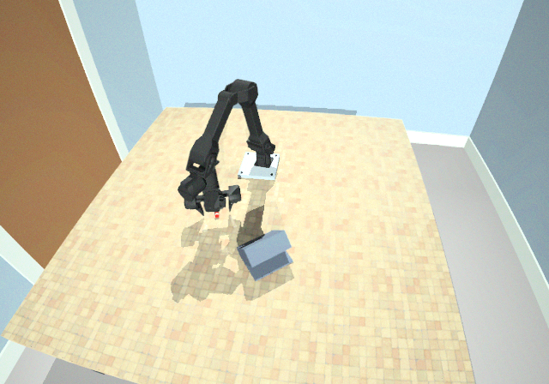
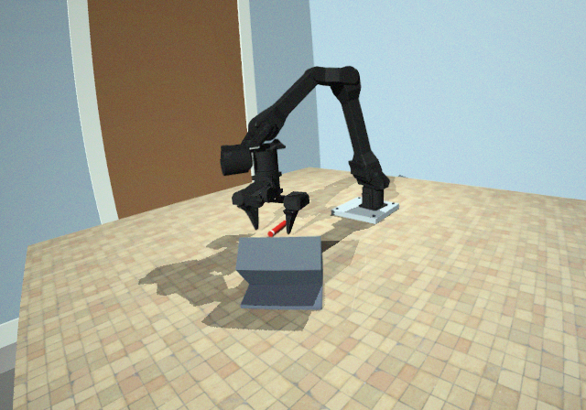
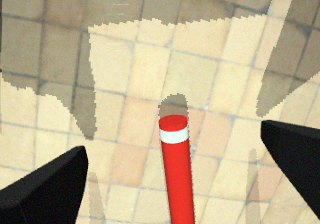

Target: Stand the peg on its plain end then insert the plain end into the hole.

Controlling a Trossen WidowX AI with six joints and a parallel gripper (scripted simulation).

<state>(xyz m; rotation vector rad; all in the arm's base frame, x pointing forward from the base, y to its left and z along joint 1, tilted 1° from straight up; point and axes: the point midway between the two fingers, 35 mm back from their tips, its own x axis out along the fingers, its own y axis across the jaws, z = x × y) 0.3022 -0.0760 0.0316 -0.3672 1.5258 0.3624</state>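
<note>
Now: gripper tip 10 mm to the left of the red peg and 10 mm past it. The rest, counted from my gripper tip: grey sloped panel 210 mm to the left, 110 mm ahead, 30 mm above.
</note>
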